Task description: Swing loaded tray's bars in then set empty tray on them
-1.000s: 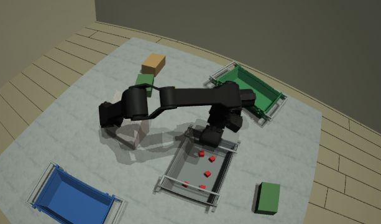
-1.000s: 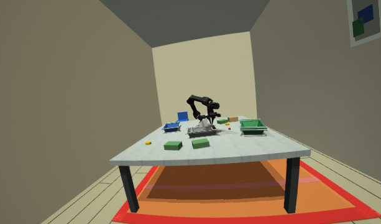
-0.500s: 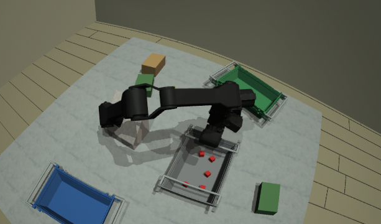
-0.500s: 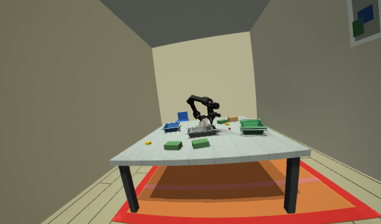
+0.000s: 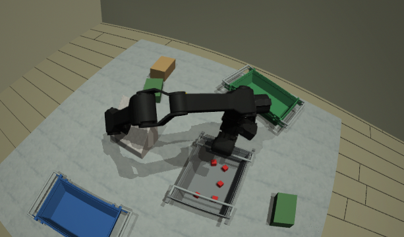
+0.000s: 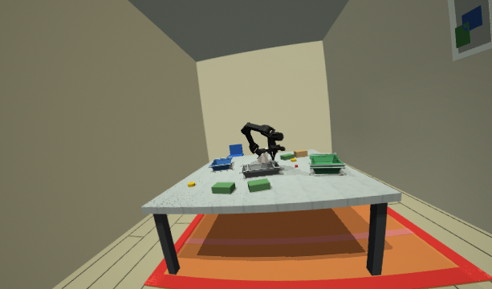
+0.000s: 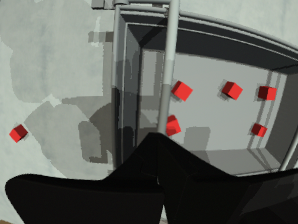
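Now: gripper tip 280 mm past the blue tray, 510 mm to the left of it and 40 mm above it. The rest, counted from my gripper tip: tan block (470 mm behind, 300 mm to the left, 60 mm below); then red bit (180 mm to the right, 80 mm below); then red block (80 mm behind, 180 mm to the left, 80 mm below).
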